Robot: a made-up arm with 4 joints.
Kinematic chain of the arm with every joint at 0, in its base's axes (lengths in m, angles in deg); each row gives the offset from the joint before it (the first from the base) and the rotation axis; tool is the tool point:
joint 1: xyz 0 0 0.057 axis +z
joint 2: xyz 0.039 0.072 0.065 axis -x
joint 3: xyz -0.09 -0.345 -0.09 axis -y
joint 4: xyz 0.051 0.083 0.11 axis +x
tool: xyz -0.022 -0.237 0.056
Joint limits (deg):
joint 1: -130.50..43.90
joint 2: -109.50..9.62
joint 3: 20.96..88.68
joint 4: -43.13..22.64
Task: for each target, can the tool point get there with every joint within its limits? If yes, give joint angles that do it. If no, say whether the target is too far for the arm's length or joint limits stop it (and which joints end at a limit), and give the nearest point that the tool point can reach.
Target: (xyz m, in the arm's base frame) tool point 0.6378 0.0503 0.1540
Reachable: no: joint limits stop it (at a limit: joint 1, joint 2, joint 3, joint 4) | nearest point 0.4298 0.1104 -0.2340 | short by 0.444 m
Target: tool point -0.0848 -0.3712 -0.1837
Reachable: yes | joints 27.95 -45.31 63.50 -17.76
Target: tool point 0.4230 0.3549 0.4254
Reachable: no: joint limits stop it (at a limit: joint 1, joint 2, joint 4) | nearest point -0.0364 0.4216 0.2923 | short by 0.483 m
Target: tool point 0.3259 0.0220 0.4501
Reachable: no: joint limits stop it (at a limit: joint 1, joint 2, joint 3, joint 4) | nearest point 0.0987 -0.2985 0.3979 | short by 0.396 m
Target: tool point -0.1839 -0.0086 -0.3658
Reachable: yes | joints -17.19 -70.45 78.87 8.55
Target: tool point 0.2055 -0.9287 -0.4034
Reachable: no: too far | nearest point 0.0548 -0.4296 -0.1275 | short by 0.590 m
